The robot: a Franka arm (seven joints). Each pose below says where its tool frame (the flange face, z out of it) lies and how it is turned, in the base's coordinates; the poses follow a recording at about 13 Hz.
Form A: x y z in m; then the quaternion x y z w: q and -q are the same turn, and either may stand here.
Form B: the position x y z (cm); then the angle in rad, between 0 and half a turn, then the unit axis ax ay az. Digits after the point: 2 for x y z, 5 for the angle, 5 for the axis.
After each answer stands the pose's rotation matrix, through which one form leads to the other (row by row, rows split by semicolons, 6 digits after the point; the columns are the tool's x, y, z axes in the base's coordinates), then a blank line. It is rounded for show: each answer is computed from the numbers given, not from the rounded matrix.
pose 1, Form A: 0.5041 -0.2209 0.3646 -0.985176 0.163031 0.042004 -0.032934
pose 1, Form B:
50.41 -22.09 36.46 3.07571 0.98571 -0.16312 -0.04203
0.943313 -0.318462 -0.093501; -0.323995 -0.944672 -0.051196; -0.072024 0.078587 -0.994302

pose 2, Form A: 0.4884 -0.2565 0.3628 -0.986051 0.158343 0.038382 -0.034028
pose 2, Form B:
48.84 -25.65 36.28 3.07352 0.98662 -0.15843 -0.03840
0.946909 -0.309656 -0.086469; -0.314881 -0.947539 -0.054952; -0.064917 0.079262 -0.994738

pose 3, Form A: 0.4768 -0.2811 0.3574 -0.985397 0.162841 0.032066 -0.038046
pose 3, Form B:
47.68 -28.11 35.74 3.06548 0.98611 -0.16296 -0.03209
0.944909 -0.318486 -0.075586; -0.323366 -0.944071 -0.064537; -0.050805 0.085424 -0.995049

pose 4, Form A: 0.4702 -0.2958 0.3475 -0.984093 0.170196 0.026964 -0.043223
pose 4, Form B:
47.02 -29.58 34.75 3.05512 0.98501 -0.17036 -0.02699
0.940613 -0.332646 -0.067783; -0.337308 -0.938330 -0.075892; -0.038357 0.094249 -0.994809

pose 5, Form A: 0.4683 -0.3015 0.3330 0.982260 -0.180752 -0.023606 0.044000
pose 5, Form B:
46.83 -30.15 33.30 3.05356 0.98321 -0.18093 -0.02363
0.933543 -0.353014 -0.062281; -0.357169 -0.930785 -0.077905; -0.030468 0.094973 -0.995014

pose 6, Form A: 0.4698 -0.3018 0.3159 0.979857 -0.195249 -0.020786 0.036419
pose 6, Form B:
46.98 -30.18 31.59 3.06874 0.98051 -0.19538 -0.02080
0.922892 -0.381118 -0.054956; -0.384146 -0.921103 -0.063254; -0.026513 0.079488 -0.996483

